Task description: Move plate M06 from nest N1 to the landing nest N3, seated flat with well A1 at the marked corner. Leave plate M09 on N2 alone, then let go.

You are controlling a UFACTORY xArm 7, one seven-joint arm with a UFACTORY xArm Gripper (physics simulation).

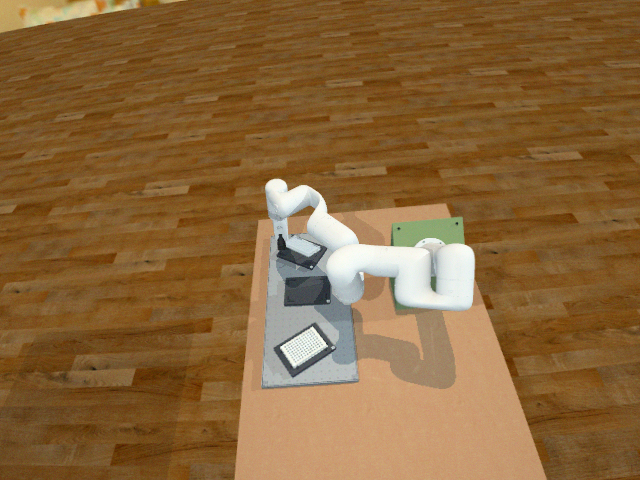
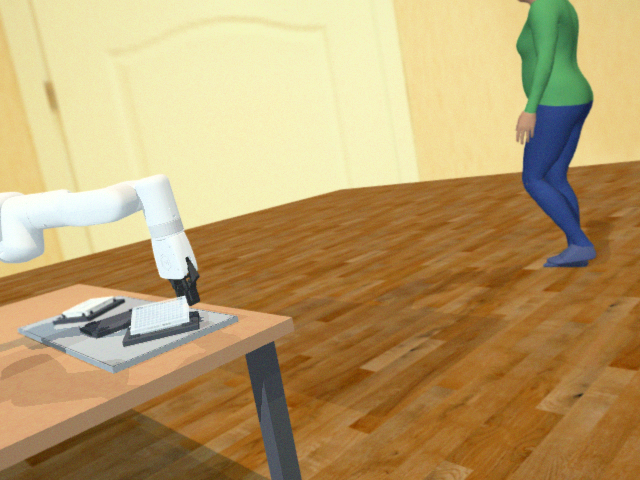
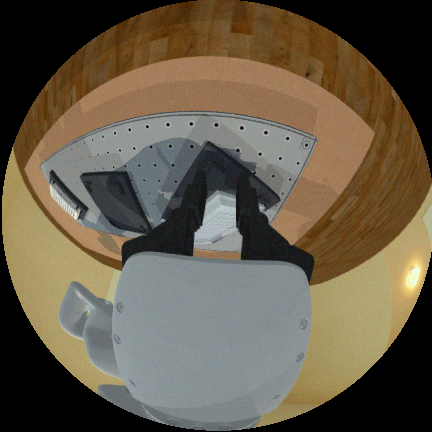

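Observation:
A pale plate (image 1: pixel 305 246) (image 2: pixel 157 316) (image 3: pixel 218 215), apparently M06, is tilted over the far dark nest (image 1: pixel 300 258) (image 2: pixel 162 335) (image 3: pixel 215 157); its side by the fingers is raised. My gripper (image 1: pixel 281 244) (image 2: pixel 191 300) (image 3: pixel 221 183) has its fingers fairly close together, seemingly shut on one corner of this plate. The contact is partly hidden by the fingers. The middle dark nest (image 1: pixel 307 290) (image 2: pixel 105 324) (image 3: pixel 115 200) holds no plate. A white plate (image 1: pixel 305 346) (image 2: pixel 88 307) (image 3: pixel 64 200), apparently M09, sits in the near nest (image 1: pixel 295 370). Labels and well A1 cannot be read.
The nests stand on a grey perforated board (image 1: pixel 276 376) (image 2: pixel 114 361) (image 3: pixel 191 117) on the wooden table (image 1: pixel 392 428) (image 2: pixel 77 397). The green base plate (image 1: pixel 405 235) carries the arm. A person (image 2: pixel 555 118) stands on the floor beyond the table.

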